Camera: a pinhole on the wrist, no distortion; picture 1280 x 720 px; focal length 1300.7 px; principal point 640.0 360.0 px. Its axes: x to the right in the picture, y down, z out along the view. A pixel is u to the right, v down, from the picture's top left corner.
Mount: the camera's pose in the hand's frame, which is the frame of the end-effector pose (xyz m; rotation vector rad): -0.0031 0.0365 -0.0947 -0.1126 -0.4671 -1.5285
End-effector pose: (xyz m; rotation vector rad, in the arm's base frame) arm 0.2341 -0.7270 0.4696 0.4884 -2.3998 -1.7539
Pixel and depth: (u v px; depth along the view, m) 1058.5 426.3 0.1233
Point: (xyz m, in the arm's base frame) 0.2404 -0.6770 0.5029
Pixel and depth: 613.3 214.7 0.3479
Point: 0.2539 -0.4532 0.5693
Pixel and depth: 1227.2 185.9 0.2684
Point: 0.2721 -0.5219 0.4362
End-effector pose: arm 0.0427 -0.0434 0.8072 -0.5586 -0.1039 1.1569
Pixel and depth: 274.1 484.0 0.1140
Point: -0.0543 -0.0282 0.7598
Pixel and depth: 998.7 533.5 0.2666
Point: -0.0891 0.0148 0.9386
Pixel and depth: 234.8 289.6 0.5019
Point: -0.4222 0.0455 0.9229
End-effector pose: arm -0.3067 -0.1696 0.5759 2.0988 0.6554 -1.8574
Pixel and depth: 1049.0 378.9 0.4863
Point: -0.6307 -0.4384 0.6165
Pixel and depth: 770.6 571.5 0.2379
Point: -0.3777 -0.3262 0.5642
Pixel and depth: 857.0 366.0 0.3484
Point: -0.4704 -0.3907 0.6089
